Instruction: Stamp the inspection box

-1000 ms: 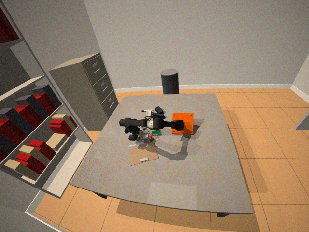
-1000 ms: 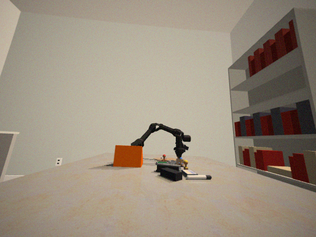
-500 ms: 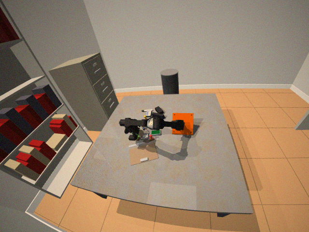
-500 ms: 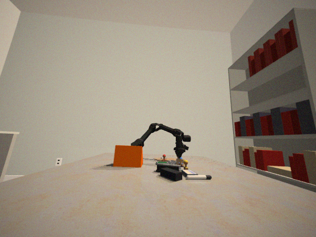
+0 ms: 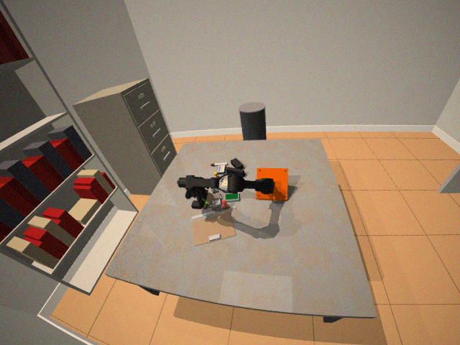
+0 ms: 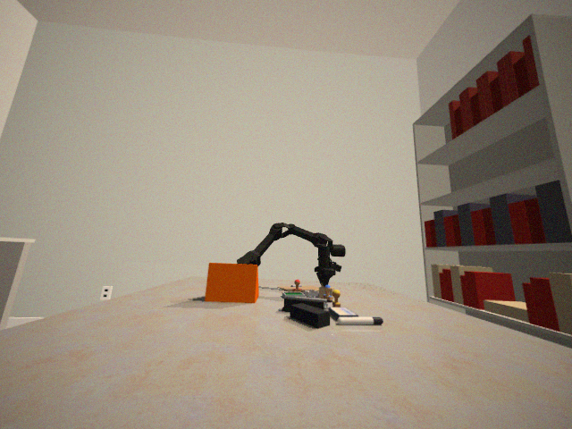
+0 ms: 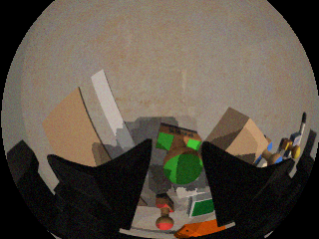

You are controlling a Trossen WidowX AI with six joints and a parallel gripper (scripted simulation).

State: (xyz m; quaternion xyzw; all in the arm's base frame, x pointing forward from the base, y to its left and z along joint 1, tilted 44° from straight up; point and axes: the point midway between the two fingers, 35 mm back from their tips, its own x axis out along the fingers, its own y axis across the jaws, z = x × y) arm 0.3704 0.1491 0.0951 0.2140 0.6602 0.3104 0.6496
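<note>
The green-knobbed stamp is 1 cm below my gripper tip. From my gripper tip the other things lie so: red-knobbed stamp: 13 cm behind, 2 cm to the right, 1 cm below; then brown box: 6 cm to the right, 1 cm below; then blue-knob stamp: 14 cm to the right, 1 cm below.
</note>
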